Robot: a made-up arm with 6 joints.
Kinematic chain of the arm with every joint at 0, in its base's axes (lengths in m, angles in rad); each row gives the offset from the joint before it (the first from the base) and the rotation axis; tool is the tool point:
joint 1: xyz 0 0 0.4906 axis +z
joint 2: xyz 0.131 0 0 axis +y
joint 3: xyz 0 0 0.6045 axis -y
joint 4: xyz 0 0 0.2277 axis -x
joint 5: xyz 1.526 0 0 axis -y
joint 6: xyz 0.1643 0 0 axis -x
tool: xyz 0 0 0
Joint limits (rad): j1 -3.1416..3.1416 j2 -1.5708..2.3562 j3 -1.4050..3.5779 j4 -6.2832..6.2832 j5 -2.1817..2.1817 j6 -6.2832..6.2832
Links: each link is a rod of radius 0.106 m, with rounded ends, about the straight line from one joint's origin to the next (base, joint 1, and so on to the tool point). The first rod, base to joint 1, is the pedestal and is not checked.
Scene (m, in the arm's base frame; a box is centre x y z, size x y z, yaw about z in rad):
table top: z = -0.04
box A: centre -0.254 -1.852 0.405 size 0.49 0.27 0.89 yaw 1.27
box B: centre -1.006 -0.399 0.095 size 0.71 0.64 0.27 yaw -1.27
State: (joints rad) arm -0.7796 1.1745 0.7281 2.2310 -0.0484 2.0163
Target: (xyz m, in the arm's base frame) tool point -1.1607 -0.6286 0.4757
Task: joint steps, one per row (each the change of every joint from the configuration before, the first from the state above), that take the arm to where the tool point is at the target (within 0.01 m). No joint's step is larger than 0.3 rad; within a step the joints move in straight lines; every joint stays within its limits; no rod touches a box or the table.
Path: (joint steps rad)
1: -0.2164 -0.2568 -0.1629 -0.0581 -0.2089 0.0000
2: -0.2164 -0.2567 -0.1629 -0.0581 -0.2090 0.0000
3: -0.2164 -0.2568 -0.1629 -0.0580 -0.2089 0.0000
4: -0.2164 -0.2567 -0.1629 -0.0581 -0.2090 0.0000
5: -0.2213 -0.1817 -0.2892 -0.0401 -0.0951 0.0000
6: -0.2214 -0.1816 -0.2892 -0.0401 -0.0950 0.0000
7: -0.2213 -0.1816 -0.2891 -0.0401 -0.0951 0.0000
8: -0.2213 -0.1817 -0.2892 -0.0401 -0.0951 0.0000

